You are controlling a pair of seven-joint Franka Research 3 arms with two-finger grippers.
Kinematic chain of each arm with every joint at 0, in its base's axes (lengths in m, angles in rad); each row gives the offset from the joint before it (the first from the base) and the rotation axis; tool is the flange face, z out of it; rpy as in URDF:
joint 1: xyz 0 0 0.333 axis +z
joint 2: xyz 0 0 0 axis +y
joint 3: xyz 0 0 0.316 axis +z
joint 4: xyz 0.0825 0 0 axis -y
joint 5: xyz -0.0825 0 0.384 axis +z
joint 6: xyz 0 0 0 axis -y
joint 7: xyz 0.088 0 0 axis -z
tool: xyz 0 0 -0.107 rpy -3.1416 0 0
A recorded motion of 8 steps. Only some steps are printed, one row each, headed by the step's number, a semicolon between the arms.
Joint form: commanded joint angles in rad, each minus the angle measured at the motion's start. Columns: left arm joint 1, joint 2, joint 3, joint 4, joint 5, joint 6, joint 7; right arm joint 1, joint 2, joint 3, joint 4, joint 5, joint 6, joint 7.
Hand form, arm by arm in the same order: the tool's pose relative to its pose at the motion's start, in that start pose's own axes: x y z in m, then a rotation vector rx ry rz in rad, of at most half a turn. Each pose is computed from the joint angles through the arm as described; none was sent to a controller.
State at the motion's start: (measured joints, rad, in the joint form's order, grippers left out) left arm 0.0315 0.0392 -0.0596 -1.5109 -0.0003 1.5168 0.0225; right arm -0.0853 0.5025 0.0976 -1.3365 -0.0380 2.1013 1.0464
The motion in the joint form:
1: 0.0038 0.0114 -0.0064 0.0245 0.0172 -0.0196 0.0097; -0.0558 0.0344 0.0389 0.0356 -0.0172 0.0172 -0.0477
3: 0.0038 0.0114 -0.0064 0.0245 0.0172 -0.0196 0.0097; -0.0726 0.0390 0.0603 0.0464 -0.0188 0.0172 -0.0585
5: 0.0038 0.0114 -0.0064 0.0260 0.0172 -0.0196 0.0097; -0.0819 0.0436 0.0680 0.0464 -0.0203 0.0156 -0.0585
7: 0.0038 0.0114 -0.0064 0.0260 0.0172 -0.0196 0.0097; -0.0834 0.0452 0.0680 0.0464 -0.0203 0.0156 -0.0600
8: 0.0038 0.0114 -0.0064 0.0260 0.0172 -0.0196 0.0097; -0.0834 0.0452 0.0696 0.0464 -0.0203 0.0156 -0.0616
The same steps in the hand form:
1: 0.0015 -0.0008 -0.0034 0.0161 -0.0069 0.0111; 0.0221 0.0044 0.0059 0.0183 0.0105 -0.0272
3: 0.0015 -0.0008 -0.0034 0.0161 -0.0069 0.0111; 0.0239 0.0029 0.0034 0.0300 0.0065 -0.0366
5: 0.0015 -0.0008 -0.0041 0.0161 -0.0054 0.0111; 0.0260 0.0048 0.0065 0.0266 0.0015 -0.0334
7: 0.0015 -0.0008 -0.0041 0.0161 -0.0054 0.0111; 0.0269 0.0055 0.0077 0.0252 0.0009 -0.0334
8: 0.0015 -0.0008 -0.0041 0.0161 -0.0054 0.0111; 0.0262 0.0050 0.0076 0.0260 0.0000 -0.0360

